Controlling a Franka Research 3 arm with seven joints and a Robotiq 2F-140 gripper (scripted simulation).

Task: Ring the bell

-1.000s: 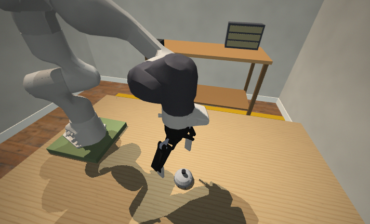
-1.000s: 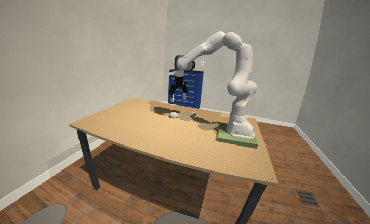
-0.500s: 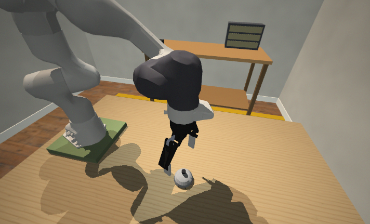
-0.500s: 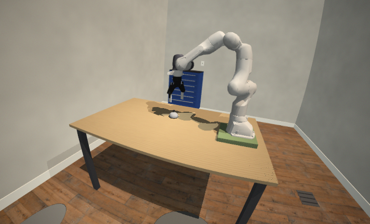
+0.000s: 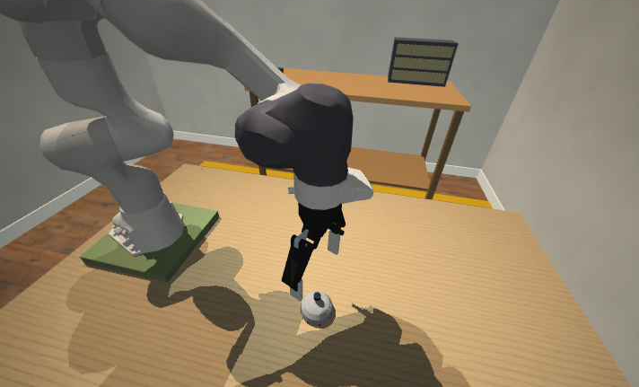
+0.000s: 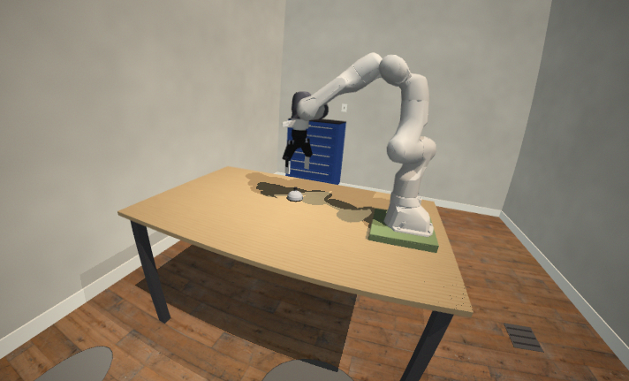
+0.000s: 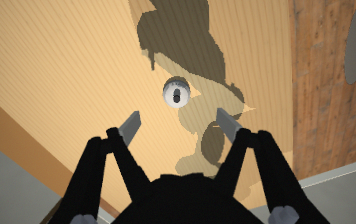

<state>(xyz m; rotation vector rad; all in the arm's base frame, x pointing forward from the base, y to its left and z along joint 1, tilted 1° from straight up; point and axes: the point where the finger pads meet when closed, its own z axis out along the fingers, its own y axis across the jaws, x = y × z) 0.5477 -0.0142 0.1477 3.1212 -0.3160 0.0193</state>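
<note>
Now: hand 110 mm above the dark button. The rest, counted from my hand: dome bell: 130 mm below.
</note>
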